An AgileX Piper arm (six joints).
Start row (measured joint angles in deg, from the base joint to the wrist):
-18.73 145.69 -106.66 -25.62 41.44 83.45
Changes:
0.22 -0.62 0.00 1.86 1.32 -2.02
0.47 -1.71 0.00 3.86 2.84 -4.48
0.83 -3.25 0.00 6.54 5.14 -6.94
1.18 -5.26 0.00 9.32 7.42 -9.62
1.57 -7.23 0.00 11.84 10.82 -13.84
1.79 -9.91 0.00 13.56 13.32 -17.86
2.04 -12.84 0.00 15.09 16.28 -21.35
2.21 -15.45 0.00 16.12 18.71 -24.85
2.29 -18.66 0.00 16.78 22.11 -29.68
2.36 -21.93 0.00 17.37 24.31 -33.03
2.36 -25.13 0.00 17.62 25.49 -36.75
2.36 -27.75 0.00 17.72 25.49 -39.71
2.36 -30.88 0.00 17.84 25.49 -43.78
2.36 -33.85 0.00 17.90 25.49 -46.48
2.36 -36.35 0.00 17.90 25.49 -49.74
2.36 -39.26 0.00 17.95 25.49 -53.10
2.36 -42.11 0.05 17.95 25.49 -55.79
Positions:
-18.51 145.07 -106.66 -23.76 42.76 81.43
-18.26 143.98 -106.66 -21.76 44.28 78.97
-17.90 142.44 -106.66 -19.08 46.58 76.51
-17.55 140.43 -106.66 -16.30 48.86 73.83
-17.16 138.46 -106.66 -13.78 52.26 69.61
-16.94 135.78 -106.66 -12.06 54.76 65.59
-16.69 132.85 -106.66 -10.53 57.72 62.10
-16.52 130.24 -106.66 -9.50 60.15 58.60
-16.44 127.03 -106.66 -8.84 63.55 53.77
-16.37 123.76 -106.66 -8.25 65.75 50.42
-16.37 120.56 -106.66 -8.00 66.93 46.70
-16.37 117.94 -106.66 -7.90 66.93 43.74
-16.37 114.81 -106.66 -7.78 66.93 39.67
-16.37 111.84 -106.66 -7.72 66.93 36.97
-16.37 109.34 -106.66 -7.72 66.93 33.71
-16.37 106.43 -106.66 -7.67 66.93 30.35
-16.37 103.58 -106.61 -7.67 66.93 27.66

